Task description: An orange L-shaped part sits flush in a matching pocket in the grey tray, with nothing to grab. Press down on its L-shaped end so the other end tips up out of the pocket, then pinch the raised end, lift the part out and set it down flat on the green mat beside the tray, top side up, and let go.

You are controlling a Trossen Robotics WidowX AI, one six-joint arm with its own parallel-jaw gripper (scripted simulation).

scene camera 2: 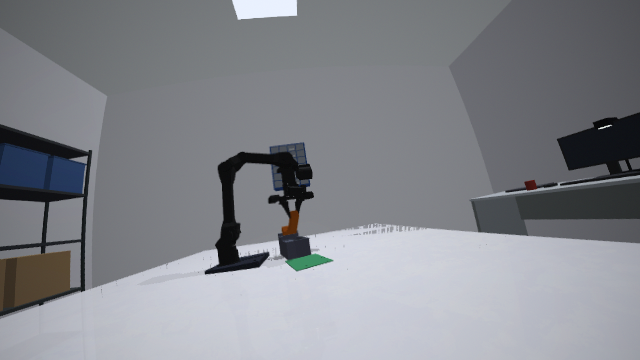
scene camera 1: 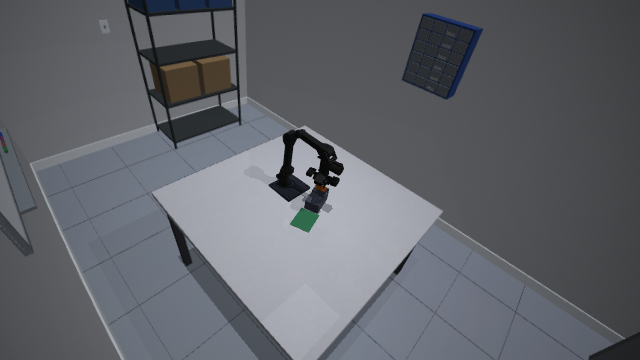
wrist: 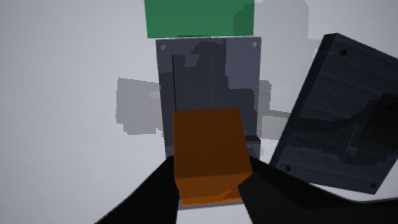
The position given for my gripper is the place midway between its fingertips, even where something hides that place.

Note:
My gripper [scene camera 2: 293, 217] holds an orange L-shaped part [wrist: 211, 159].
My gripper shows as well in the wrist view [wrist: 205, 161].

